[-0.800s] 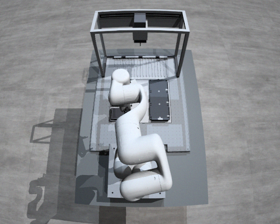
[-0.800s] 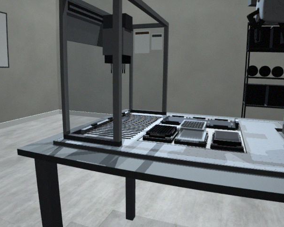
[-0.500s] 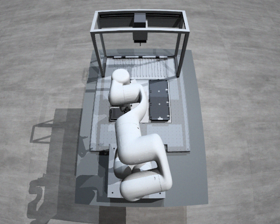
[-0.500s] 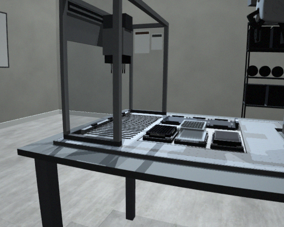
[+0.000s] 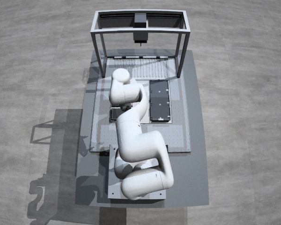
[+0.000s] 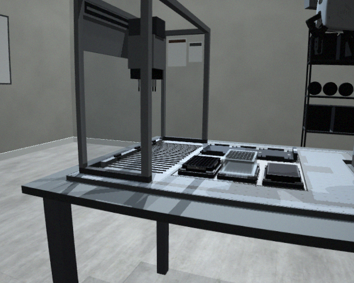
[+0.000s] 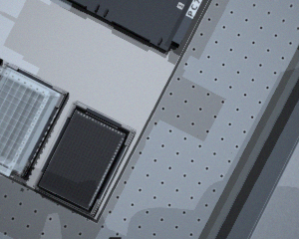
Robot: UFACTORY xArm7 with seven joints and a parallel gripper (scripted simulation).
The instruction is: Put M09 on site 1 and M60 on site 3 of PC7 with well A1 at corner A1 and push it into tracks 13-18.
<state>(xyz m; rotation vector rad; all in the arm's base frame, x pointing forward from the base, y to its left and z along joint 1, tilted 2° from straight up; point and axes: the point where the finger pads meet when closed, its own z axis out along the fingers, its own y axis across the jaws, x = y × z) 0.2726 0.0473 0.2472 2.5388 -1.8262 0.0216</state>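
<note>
Right now my hand is 330 mm above the nest S1, 120 mm short of it and 30 mm to the right of it. Also, from my hand: deep-well block M09: 300 mm below, 230 mm ahead, 10 mm to the left; nest S2: 330 mm below, 230 mm ahead, 10 mm to the left; plate carrier PC7: 320 mm below, 240 mm to the right, 200 mm ahead.
</note>
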